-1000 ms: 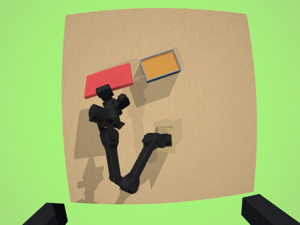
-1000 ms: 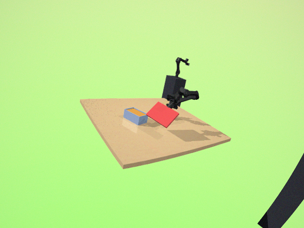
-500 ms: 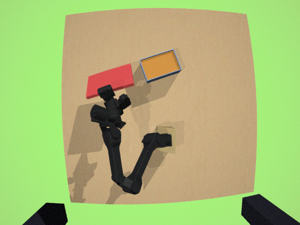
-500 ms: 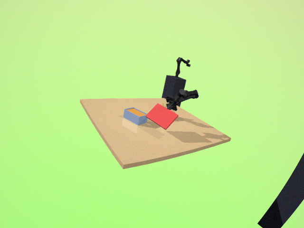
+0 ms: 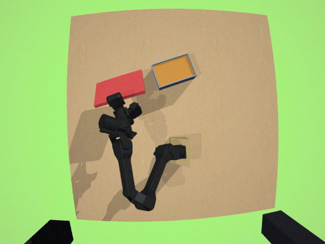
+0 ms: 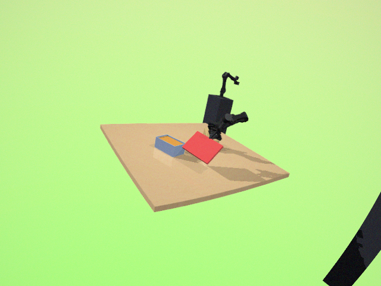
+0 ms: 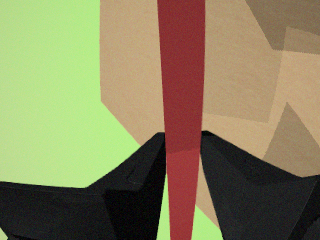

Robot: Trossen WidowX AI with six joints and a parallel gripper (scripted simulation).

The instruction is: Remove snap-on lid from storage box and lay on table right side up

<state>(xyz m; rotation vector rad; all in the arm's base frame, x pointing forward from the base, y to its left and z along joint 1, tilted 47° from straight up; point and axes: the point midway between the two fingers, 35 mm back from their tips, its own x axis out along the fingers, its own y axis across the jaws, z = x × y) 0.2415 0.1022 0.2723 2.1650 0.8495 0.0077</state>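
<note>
Right now my gripper tip is 60 mm short of the lid, 10 mm to the right of it and 50 mm above it. Also, from my gripper tip: storage box 150 mm ahead, 270 mm to the right, 160 mm below.
</note>
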